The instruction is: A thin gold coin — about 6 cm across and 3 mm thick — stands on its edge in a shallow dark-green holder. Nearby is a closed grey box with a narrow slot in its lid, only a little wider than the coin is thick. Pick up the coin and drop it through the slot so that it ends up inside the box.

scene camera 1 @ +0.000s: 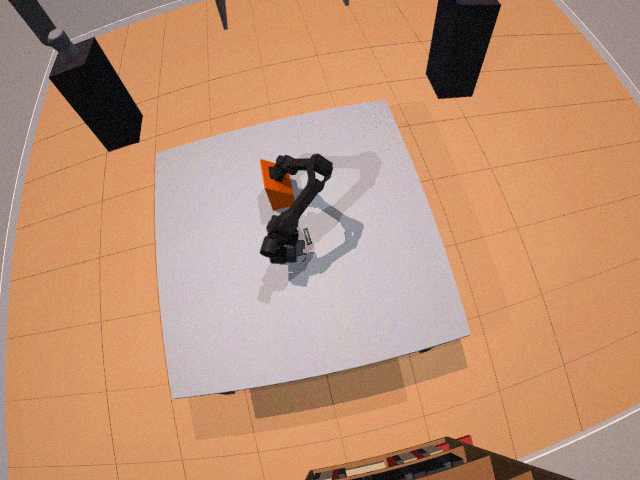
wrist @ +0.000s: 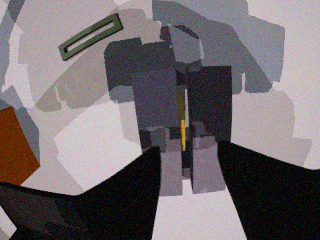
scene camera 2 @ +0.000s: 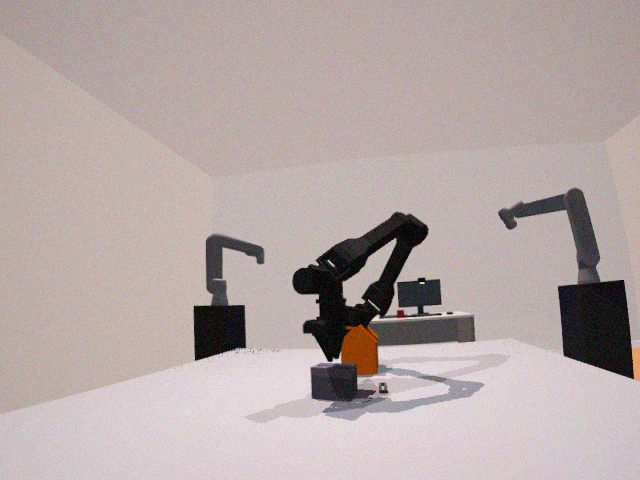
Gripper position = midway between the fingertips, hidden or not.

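In scene camera 2 I can see my gripper (scene camera 2: 333,360). The wrist view shows me the gripper (wrist: 189,151) too.
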